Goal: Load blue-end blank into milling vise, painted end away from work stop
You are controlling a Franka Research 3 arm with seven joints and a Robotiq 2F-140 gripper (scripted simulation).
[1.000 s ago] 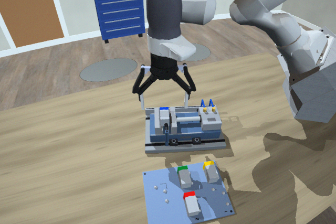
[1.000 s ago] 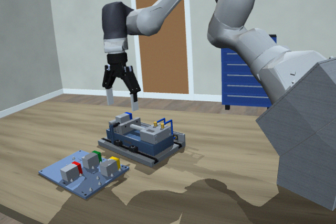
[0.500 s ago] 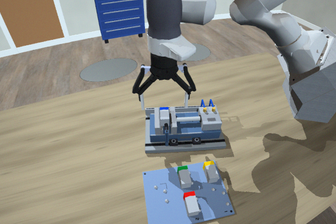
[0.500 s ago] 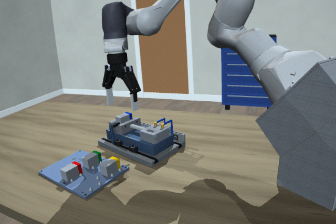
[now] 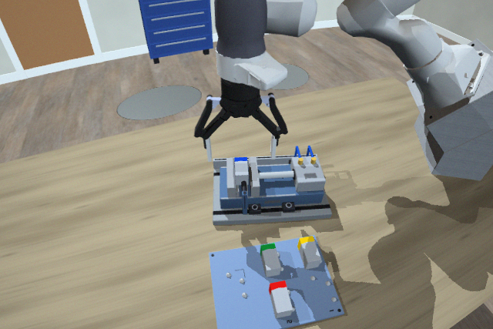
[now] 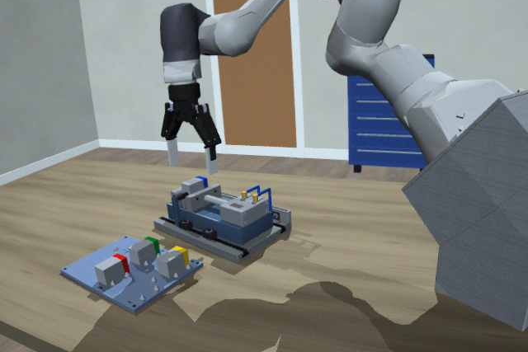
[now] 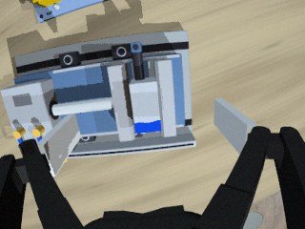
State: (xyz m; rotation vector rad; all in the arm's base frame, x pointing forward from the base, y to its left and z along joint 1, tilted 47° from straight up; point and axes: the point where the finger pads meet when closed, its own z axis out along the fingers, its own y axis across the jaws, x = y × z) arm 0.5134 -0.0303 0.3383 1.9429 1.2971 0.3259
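Right now my hand is 6 cm above the blue-ended blank. Round my hand: hosed jaw block: 14 cm behind, 9 cm to the left, 8 cm below; then fixed jaw: 2 cm ahead, 1 cm to the right, 8 cm below; then work stop rod: 2 cm ahead, 4 cm to the left, 7 cm below.
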